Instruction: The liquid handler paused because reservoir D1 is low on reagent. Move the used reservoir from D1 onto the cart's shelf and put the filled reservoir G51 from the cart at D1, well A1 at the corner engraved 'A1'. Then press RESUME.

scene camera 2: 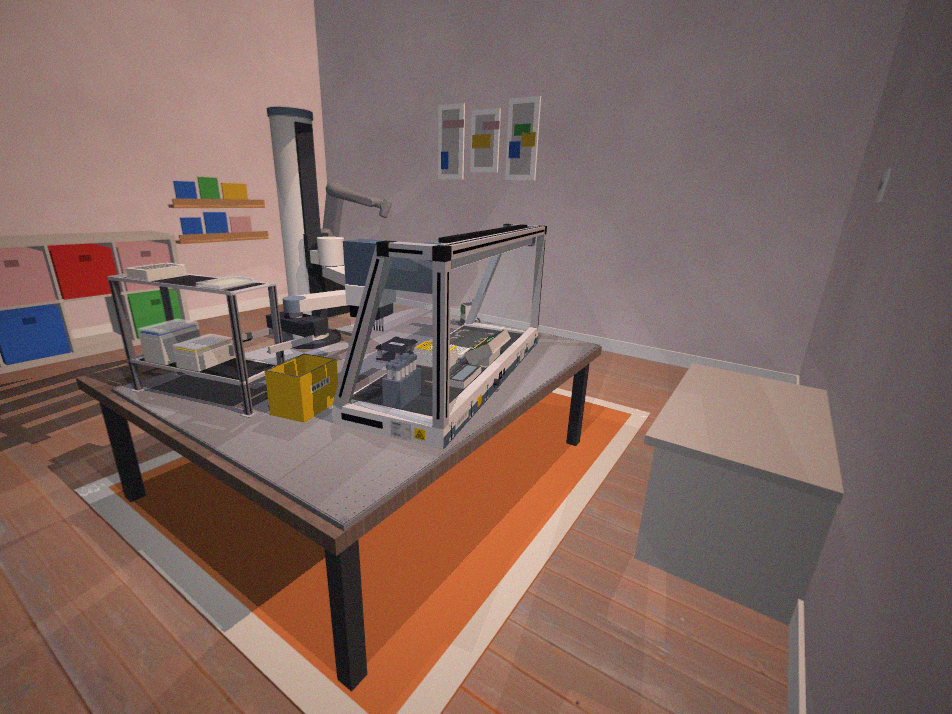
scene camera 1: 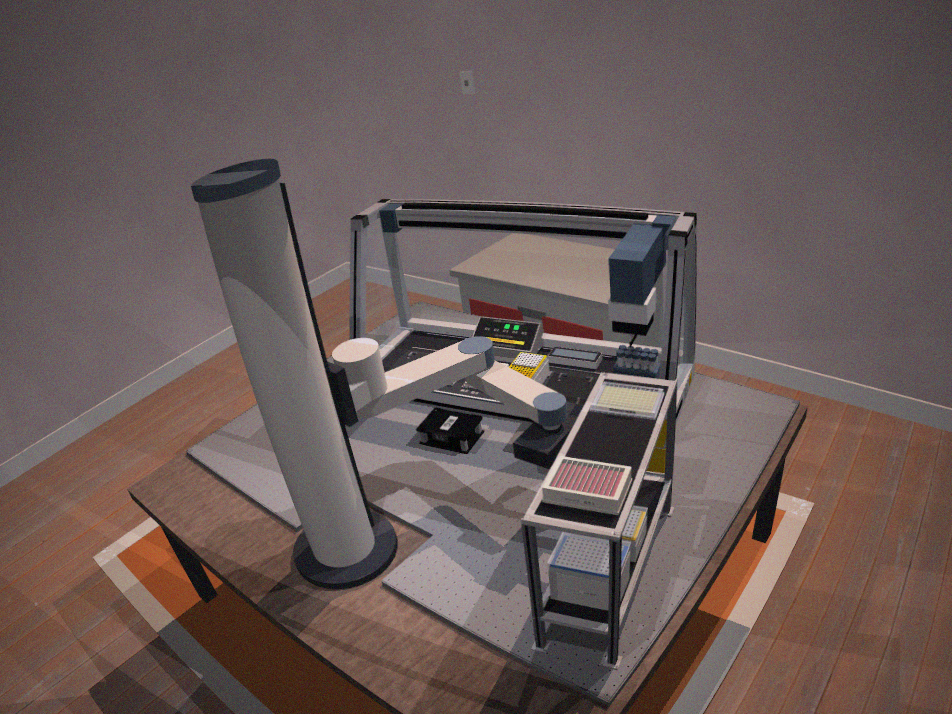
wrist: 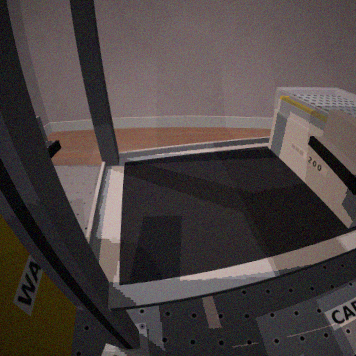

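Seen in the pictures: gripper, fingertip midpoint: (scene camera 2: 251, 344) (wrist: 180, 123); arm's base at its link origin: (scene camera 1: 345, 550).
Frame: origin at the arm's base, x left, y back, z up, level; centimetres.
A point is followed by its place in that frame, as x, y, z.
My gripper (wrist: 180, 123) {-49.2, -39.4, 18.4} is open. Its dark finger pads show at the left and right in the wrist view, facing the cart's lower shelf (wrist: 200, 200) {-51.4, -38.3, 11.3}. The gripper's black housing (scene camera 1: 538, 445) {-34.5, -31.4, 23.6} (scene camera 2: 298, 322) {-36.6, -45.0, 23.6} hangs beside the cart (scene camera 1: 576, 525) {-61.6, -4.6, 36.3} (scene camera 2: 274, 307) {-43.8, -44.7, 29.6}; its fingertips are unclear in the scene views. A pale reservoir with pink channels (scene camera 1: 588, 481) {-59.1, -12.2, 38.5} (scene camera 2: 156, 270) {-61.1, -17.0, 39.0} lies on the near end of the cart's top shelf. A pale yellow plate (scene camera 1: 629, 399) {-52.9, -37.3, 37.3} (scene camera 2: 225, 282) {-54.1, -39.8, 37.6} lies at the other end. The labels G51, D1 and RESUME cannot be read. The control panel (scene camera 1: 507, 333) {12.6, -82.0, 13.1} shows green lights and a yellow bar.
A yellow-edged tip box (scene camera 2: 203, 352) (wrist: 300, 145) and a blue-edged one (scene camera 1: 588, 568) (scene camera 2: 169, 342) stand on the lower shelf. The yellow waste bin (scene camera 2: 296, 388) {-51.3, -62.4, 11.3} (wrist: 30, 320) {-41.6, -49.3, 8.4} is beside a cart post. A black stand (scene camera 1: 449, 427) {4.2, -44.1, 6.2} and the gantry head (scene camera 1: 636, 265) {-37.7, -70.0, 48.9} also show.
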